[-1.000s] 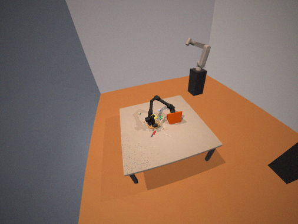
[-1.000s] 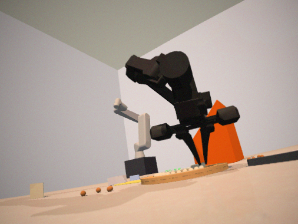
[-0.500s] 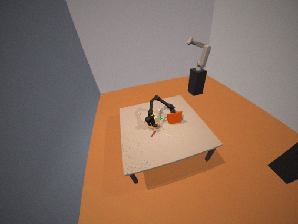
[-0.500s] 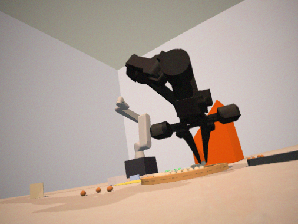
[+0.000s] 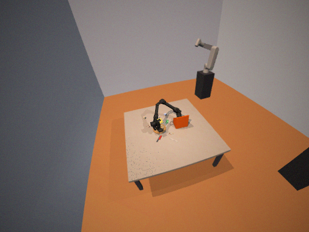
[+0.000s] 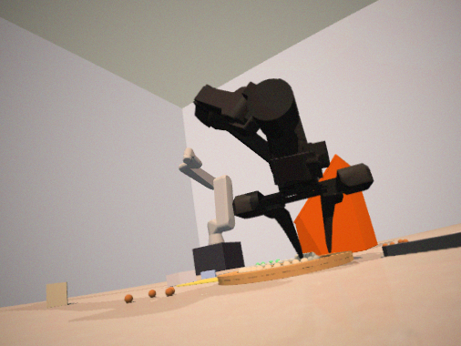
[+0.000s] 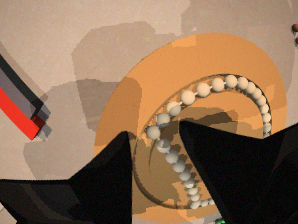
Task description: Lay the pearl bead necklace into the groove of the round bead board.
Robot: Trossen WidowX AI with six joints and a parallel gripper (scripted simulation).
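Now: the round wooden bead board 6 cm to the right of my gripper tip, 3 cm behind it and 1 cm below it. From my gripper tip the other things lie so: tan cube 39 cm to the right, 14 cm ahead; yellow flat piece 23 cm to the right, 8 cm behind, 1 cm below; red-handled tool 12 cm to the left, 3 cm ahead, 1 cm below.
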